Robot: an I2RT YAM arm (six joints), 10 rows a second.
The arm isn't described. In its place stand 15 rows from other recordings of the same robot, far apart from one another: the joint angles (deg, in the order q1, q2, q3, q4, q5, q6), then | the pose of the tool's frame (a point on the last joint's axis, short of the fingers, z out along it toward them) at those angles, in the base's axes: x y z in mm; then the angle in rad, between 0 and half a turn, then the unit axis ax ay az.
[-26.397 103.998 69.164 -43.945 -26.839 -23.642] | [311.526 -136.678 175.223 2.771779 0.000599 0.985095 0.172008]
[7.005 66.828 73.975 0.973 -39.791 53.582] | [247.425 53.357 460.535 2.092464 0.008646 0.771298 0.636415]
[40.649 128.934 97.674 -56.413 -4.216 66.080] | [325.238 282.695 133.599 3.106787 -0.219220 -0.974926 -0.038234]
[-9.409 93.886 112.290 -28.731 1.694 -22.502] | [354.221 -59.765 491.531 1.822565 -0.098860 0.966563 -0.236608]
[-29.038 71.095 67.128 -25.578 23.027 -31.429] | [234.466 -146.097 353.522 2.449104 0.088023 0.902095 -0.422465]
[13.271 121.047 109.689 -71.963 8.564 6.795] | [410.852 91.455 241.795 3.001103 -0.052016 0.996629 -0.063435]
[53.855 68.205 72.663 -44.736 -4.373 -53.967] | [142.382 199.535 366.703 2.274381 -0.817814 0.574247 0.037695]
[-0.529 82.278 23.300 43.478 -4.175 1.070] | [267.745 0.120 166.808 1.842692 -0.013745 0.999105 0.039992]
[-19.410 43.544 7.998 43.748 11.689 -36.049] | [158.519 -63.501 217.291 1.766721 -0.023397 0.848270 -0.529047]
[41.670 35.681 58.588 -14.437 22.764 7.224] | [93.973 65.199 433.850 1.507117 -0.068345 0.958249 0.277646]
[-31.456 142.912 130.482 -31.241 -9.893 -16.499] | [482.310 -287.880 203.247 2.339672 0.092958 0.991193 -0.094309]
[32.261 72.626 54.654 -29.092 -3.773 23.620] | [224.811 144.676 266.751 2.513749 -0.086302 0.974175 0.208651]
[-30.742 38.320 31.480 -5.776 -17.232 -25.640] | [150.360 -77.156 284.000 1.854590 -0.074015 0.968891 -0.236160]
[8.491 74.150 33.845 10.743 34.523 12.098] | [263.518 18.942 203.762 2.050880 0.204978 0.959222 -0.194619]
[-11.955 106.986 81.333 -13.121 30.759 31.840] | [412.492 -105.949 248.505 2.203935 0.482720 0.856361 -0.183379]
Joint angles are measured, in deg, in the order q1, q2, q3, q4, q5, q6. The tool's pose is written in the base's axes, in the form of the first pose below.
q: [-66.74 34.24 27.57 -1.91 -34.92 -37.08]
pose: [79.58 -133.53 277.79 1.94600 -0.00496 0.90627 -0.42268]
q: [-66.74 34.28 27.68 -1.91 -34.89 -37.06]
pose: [79.60 -133.62 278.37 1.94570 -0.00487 0.90597 -0.42330]
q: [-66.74 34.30 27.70 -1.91 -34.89 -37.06]
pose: [79.62 -133.67 278.44 1.94570 -0.00487 0.90597 -0.42330]
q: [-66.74 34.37 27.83 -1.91 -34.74 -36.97]
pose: [79.64 -133.90 279.07 1.94608 -0.00335 0.90561 -0.42410]
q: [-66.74 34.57 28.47 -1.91 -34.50 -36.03]
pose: [79.71 -134.38 282.52 1.93863 0.00399 0.90552 -0.42429]
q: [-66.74 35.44 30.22 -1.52 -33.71 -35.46]
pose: [80.25 -136.67 291.88 1.93366 0.00895 0.90000 -0.43579]
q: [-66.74 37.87 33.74 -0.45 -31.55 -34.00]
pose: [81.99 -143.58 309.43 1.92812 0.02723 0.88912 -0.45686]
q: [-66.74 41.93 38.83 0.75 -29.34 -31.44]
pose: [85.70 -155.20 332.27 1.91205 0.05448 0.87924 -0.47326]
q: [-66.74 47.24 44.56 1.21 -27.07 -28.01]
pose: [91.48 -171.80 353.10 1.89710 0.09445 0.87501 -0.47480]
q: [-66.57 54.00 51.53 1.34 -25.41 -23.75]
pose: [100.83 -194.24 374.37 1.87221 0.13775 0.87513 -0.46387]
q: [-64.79 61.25 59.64 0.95 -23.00 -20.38]
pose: [117.52 -216.98 396.82 1.84666 0.16751 0.87533 -0.45358]
